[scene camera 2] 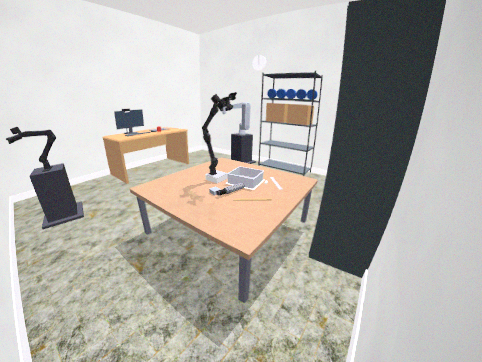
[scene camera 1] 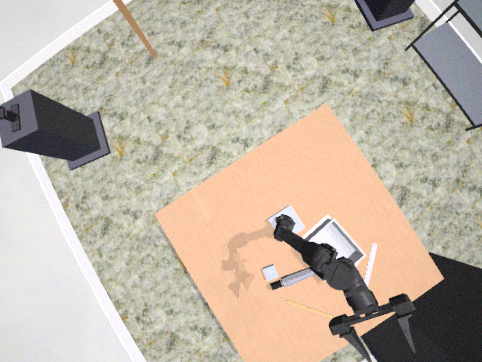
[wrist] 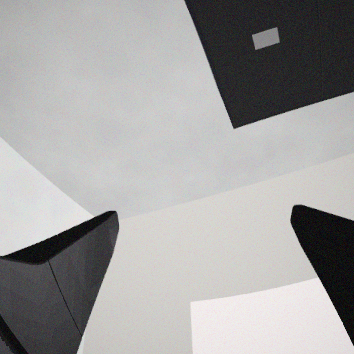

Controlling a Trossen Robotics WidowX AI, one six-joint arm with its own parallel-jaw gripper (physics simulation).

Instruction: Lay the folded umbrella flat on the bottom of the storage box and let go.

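Pixels of known places: gripper, fingertip midpoint: [scene camera 2: 233,94] [scene camera 1: 392,358] [wrist: 206,217]; arm's base at its link origin: [scene camera 2: 213,173].
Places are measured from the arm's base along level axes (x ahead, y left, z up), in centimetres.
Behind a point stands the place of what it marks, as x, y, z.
Note:
The folded umbrella [scene camera 1: 299,277] {33.7, -1.9, -0.3} [scene camera 2: 234,189] {36.8, -4.3, -2.7}, grey with a black end, lies on the table [scene camera 1: 250,185] {-25.9, -9.3, -5.7} [scene camera 2: 200,215] {48.7, -45.0, -5.7} beside the storage box; the arm covers part of its other end in the first scene view. The storage box [scene camera 1: 336,242] {24.5, 26.6, -5.3} [scene camera 2: 242,181] {32.1, 9.3, -0.6} is grey, upright and open-topped, close to the arm's base, and partly covered by the arm in the first scene view. My gripper [scene camera 1: 391,355] {23.4, 5.4, 72.7} [scene camera 2: 233,100] {23.4, 5.4, 72.7} [wrist: 206,217] {23.4, 5.4, 72.7} is open and empty, high above the table and well away from the umbrella. Neither the umbrella nor the box shows in the wrist view.
A small pale block [scene camera 1: 270,272] {26.0, -16.6, -2.1} [scene camera 2: 214,191] {29.3, -19.3, -2.6} lies by the umbrella's black end. A thin yellow stick [scene camera 1: 307,307] {54.2, -3.5, -4.8} [scene camera 2: 252,200] {56.5, -2.9, -5.5} and a white strip [scene camera 1: 371,262] {43.4, 42.0, -5.5} [scene camera 2: 276,183] {47.9, 38.7, -5.4} lie on the table. A tall dark cabinet [scene camera 2: 380,125] stands beside the table.

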